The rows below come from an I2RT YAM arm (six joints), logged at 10 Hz.
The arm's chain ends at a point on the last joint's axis. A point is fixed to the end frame.
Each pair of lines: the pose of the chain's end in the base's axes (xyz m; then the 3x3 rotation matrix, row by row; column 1 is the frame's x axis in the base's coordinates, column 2 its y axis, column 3 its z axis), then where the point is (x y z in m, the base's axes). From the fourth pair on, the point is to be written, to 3 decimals.
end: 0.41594 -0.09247 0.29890; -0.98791 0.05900 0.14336; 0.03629 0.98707 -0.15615; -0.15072 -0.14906 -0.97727
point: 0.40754 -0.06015 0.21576
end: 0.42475 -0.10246 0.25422; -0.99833 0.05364 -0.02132; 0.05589 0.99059 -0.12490; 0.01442 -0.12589 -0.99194
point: 0.40354 -0.06721 0.17463
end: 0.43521 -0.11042 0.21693; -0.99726 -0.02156 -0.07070; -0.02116 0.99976 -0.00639; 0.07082 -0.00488 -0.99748
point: 0.40702 -0.06758 0.14346
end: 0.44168 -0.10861 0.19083; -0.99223 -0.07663 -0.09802; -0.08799 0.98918 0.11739; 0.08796 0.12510 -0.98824
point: 0.409 -0.058 0.124
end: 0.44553 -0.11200 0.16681; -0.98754 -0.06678 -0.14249; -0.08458 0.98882 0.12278; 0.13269 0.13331 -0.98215
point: 0.410 -0.061 0.102
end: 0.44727 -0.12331 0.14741; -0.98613 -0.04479 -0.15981; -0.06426 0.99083 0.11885; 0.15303 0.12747 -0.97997
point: 0.412 -0.072 0.083
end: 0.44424 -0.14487 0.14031; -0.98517 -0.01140 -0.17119; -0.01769 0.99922 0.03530; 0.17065 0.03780 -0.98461
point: 0.409 -0.099 0.072
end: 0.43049 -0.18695 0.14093; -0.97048 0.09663 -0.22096; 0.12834 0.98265 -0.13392; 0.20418 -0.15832 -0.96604
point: 0.397 -0.151 0.066
